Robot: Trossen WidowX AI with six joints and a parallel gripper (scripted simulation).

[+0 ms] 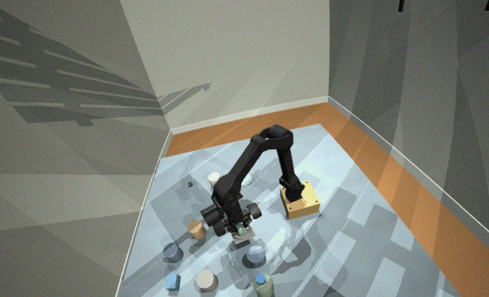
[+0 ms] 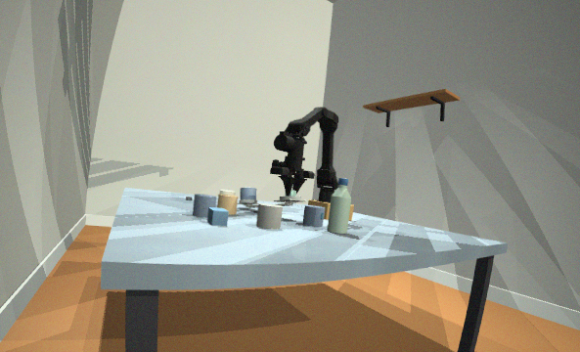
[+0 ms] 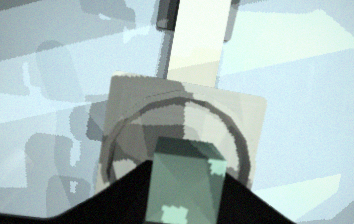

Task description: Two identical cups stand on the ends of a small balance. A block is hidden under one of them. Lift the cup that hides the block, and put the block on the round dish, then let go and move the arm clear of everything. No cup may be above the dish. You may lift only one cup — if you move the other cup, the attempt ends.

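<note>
The white round dish lies 360 mm to the right of my gripper tip, 90 mm below it and 90 mm behind it. Round my gripper tip: balance beam 120 mm to the right, 50 mm below, 20 mm ahead; tan cylinder 190 mm ahead, 110 mm to the right, 50 mm below; green block 10 mm above.
</note>
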